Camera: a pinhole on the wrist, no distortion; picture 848 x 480 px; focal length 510.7 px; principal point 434.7 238.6 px. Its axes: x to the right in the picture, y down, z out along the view. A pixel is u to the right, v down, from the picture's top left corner.
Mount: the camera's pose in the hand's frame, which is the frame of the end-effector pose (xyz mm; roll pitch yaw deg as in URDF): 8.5 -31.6 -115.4 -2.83 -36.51 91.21
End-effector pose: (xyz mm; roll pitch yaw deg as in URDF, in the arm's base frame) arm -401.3 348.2 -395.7 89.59 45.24 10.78
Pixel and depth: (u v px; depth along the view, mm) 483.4 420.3 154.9
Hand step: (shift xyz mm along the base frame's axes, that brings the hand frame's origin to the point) -110.9 -37.8 -41.1
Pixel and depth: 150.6 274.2 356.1
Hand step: -288.3 -110.4 -264.7
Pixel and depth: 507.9 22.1 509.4
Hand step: 14.2 -351.1 -339.0
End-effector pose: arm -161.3 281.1 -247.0 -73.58 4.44 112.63
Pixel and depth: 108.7 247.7 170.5
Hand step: 89.6 55.2 198.6
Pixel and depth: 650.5 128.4 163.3
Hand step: -48.9 26.4 84.0
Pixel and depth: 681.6 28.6 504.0
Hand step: -437.5 47.5 241.2
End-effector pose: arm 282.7 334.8 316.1 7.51 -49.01 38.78
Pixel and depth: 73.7 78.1 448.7
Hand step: 426.9 -372.8 96.9
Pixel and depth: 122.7 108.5 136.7
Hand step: 173.2 -81.2 -20.6
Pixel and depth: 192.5 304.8 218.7
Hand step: 158.9 -183.3 -42.4
